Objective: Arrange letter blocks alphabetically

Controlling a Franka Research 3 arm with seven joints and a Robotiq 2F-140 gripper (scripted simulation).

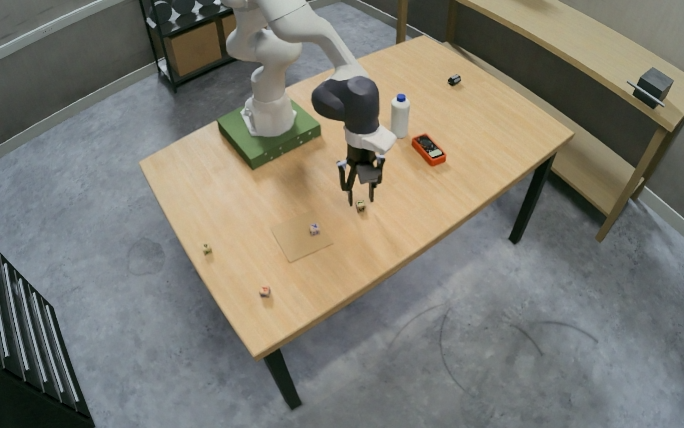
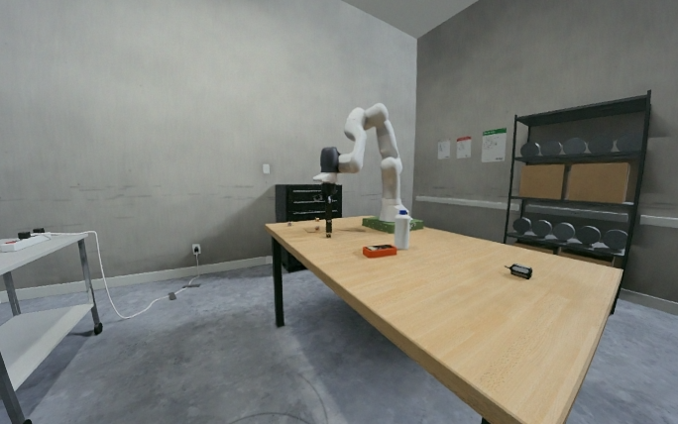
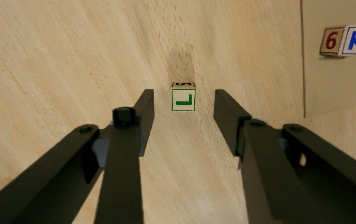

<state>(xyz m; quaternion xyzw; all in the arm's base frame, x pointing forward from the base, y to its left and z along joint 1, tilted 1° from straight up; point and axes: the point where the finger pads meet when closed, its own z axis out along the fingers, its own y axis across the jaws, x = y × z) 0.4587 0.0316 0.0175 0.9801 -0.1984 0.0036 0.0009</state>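
Now: the block 50 mm below my hand. The rest, counted from my hand: white bottle: 200 mm behind, 320 mm to the left, 20 mm above; then tan mat: 20 mm behind, 200 mm to the right, 60 mm below; then orange meter: 60 mm behind, 340 mm to the left, 50 mm below.
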